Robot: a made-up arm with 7 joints.
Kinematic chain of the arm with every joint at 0, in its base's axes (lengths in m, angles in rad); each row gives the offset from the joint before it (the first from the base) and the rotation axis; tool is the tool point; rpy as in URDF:
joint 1: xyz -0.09 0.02 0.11 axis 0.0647 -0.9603 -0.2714
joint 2: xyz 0.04 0 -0.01 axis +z
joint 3: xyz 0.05 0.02 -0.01 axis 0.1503 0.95 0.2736
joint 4: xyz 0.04 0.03 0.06 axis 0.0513 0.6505 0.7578
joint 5: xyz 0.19 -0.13 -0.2 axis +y
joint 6: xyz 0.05 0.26 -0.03 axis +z
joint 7: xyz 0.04 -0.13 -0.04 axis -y
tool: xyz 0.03 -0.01 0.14 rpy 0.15 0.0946 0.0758
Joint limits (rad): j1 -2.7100..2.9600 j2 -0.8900..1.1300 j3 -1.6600..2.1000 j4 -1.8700..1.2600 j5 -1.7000..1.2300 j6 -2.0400..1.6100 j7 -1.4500..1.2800
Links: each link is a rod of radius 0.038 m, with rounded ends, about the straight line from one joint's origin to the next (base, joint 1, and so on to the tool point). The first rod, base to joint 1, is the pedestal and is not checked.
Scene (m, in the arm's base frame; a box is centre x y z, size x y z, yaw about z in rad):
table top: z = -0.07
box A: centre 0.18 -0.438 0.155 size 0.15 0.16 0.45 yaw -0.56
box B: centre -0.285 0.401 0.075 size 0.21 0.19 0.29 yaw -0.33
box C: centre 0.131 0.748 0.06 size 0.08 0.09 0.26 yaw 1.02
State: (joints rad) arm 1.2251 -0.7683 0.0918 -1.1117 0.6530 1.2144 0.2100
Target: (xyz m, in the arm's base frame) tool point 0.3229 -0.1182 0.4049
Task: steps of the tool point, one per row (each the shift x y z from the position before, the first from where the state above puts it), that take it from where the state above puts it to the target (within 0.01 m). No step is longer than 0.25 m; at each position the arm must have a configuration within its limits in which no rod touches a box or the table.
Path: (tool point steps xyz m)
1: -0.1058 0.0389 0.0204
2: -0.0898 0.0633 0.0118
3: -0.0675 0.0785 0.0055
4: -0.0433 0.0838 0.0020
5: -0.0216 0.0801 0.0008
6: 0.0871 -0.1020 0.0859
7: 0.1486 -0.0712 0.0850
8: 0.2004 -0.0147 0.0531
9: 0.2159 0.0540 -0.0117
10: 0.0970 0.0932 -0.0377
11: 0.0640 0.1005 -0.0650

